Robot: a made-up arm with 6 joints. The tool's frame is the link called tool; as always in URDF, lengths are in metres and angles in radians. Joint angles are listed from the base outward.
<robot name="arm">
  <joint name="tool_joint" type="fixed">
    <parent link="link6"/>
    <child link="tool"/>
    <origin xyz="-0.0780 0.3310 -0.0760"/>
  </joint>
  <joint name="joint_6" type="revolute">
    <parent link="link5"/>
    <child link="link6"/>
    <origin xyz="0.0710 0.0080 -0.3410"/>
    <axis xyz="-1 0 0"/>
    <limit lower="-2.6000" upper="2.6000"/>
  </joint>
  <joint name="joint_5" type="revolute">
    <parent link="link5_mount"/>
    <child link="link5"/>
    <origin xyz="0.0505 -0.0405 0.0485"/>
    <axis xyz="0 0 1"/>
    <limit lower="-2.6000" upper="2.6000"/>
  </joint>
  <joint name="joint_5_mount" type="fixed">
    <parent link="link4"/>
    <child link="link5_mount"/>
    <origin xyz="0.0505 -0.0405 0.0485"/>
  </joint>
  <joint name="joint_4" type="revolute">
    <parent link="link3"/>
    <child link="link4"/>
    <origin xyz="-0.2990 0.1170 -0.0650"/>
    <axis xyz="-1 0 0"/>
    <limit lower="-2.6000" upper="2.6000"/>
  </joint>
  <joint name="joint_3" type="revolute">
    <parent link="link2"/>
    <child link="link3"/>
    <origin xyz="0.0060 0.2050 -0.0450"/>
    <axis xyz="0 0 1"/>
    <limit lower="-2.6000" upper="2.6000"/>
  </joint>
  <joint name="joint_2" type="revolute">
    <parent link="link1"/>
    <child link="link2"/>
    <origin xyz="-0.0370 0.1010 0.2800"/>
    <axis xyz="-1 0 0"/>
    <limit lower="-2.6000" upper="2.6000"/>
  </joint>
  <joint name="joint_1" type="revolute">
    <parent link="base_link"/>
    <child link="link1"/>
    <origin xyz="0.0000 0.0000 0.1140"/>
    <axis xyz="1 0 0"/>
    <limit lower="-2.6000" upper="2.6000"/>
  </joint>
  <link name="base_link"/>
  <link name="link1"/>
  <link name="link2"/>
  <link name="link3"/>
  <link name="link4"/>
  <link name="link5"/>
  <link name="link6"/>
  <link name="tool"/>
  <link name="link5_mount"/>
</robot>
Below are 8 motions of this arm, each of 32 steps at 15 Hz.
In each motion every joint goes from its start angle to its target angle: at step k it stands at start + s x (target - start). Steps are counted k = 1, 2, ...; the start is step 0. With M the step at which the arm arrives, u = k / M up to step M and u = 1 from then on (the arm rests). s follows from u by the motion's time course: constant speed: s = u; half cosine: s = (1 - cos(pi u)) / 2; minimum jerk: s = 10 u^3 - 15 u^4 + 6 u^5.
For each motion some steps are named. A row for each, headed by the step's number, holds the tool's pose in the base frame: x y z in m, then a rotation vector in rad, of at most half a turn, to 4 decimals.
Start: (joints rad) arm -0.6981 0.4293 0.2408 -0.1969 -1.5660 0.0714
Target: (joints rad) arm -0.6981 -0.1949 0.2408 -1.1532 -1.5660 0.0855
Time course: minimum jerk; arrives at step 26
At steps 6, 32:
6: 0.0659 0.0306 -0.2850 -0.7831 -0.4394 -1.3054
32: 0.0017 0.6569 -0.3186 0.2888 0.6869 -1.3062

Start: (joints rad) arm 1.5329 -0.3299 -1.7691 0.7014 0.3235 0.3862
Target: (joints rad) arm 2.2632 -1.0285 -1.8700 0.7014 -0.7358 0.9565
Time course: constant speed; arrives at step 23
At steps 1, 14, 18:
1: -0.0013 0.0880 0.8712 0.7883 1.6142 0.0455
14: -0.1233 -0.4095 0.7794 0.5927 1.9212 0.9035
18: -0.1657 -0.5641 0.6809 0.4759 1.8856 1.2289

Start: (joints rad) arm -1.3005 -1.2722 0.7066 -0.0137 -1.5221 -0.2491
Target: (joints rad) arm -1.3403 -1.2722 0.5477 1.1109 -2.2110 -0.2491
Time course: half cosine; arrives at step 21
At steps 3, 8, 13, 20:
3: 0.0588 0.6166 -0.2619 0.1866 -0.1583 -0.8449
8: 0.1379 0.5091 -0.2088 0.0546 -0.4870 -1.0130
13: 0.1839 0.3947 -0.0559 -0.0681 -0.9745 -1.1858
20: 0.1571 0.3594 0.1112 -0.1125 -1.4191 -1.2582

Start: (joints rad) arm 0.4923 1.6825 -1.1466 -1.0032 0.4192 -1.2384
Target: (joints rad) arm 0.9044 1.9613 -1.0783 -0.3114 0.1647 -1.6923
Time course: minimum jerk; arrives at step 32
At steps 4, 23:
4: -0.0314 0.1336 -0.0711 0.7728 -0.8772 0.4384
23: -0.0759 0.0301 -0.0170 0.8505 -0.9349 0.0588

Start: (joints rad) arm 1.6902 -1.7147 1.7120 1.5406 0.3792 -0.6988
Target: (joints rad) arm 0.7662 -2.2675 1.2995 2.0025 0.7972 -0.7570
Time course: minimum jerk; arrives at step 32
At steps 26, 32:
26: -0.1329 0.0800 0.5610 1.1745 -1.1836 -0.0219
32: -0.1428 0.0961 0.5560 1.1532 -1.1462 0.0130

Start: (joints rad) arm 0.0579 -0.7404 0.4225 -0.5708 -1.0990 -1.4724
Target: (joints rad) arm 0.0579 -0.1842 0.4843 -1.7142 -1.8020 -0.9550
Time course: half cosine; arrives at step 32
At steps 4, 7, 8, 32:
4: -0.1363 0.2828 0.5091 2.5124 0.2549 -1.0590
7: -0.1225 0.2967 0.4960 2.4564 0.3306 -1.1317
8: -0.1165 0.3029 0.4898 2.4304 0.3646 -1.1625
32: -0.0513 0.4994 0.2545 1.4985 1.3737 -1.6753

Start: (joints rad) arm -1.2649 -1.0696 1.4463 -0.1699 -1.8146 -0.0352
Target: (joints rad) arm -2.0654 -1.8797 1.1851 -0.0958 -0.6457 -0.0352
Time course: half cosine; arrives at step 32
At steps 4, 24, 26, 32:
4: -0.0407 0.5513 -0.4033 -0.1633 0.1286 -0.3504
24: -0.3037 0.4954 -0.5415 -0.0935 0.1360 0.3935
26: -0.3223 0.4790 -0.5500 -0.0908 0.1359 0.4503
32: -0.3467 0.4545 -0.5610 -0.0877 0.1358 0.5273

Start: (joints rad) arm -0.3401 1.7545 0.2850 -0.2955 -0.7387 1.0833
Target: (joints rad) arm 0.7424 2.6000 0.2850 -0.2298 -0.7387 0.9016
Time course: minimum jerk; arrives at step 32
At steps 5, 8, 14, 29, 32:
5: -0.2412 -0.6055 0.2985 -2.8274 -0.1315 -0.6718
8: -0.2384 -0.6231 0.2970 -2.8022 -0.1323 -0.6657
14: -0.2278 -0.6956 0.2766 -2.7064 -0.1353 -0.6437
29: -0.2053 -0.8508 0.1448 -2.4970 -0.1417 -0.6010
32: -0.2050 -0.8524 0.1426 -2.4945 -0.1417 -0.6005

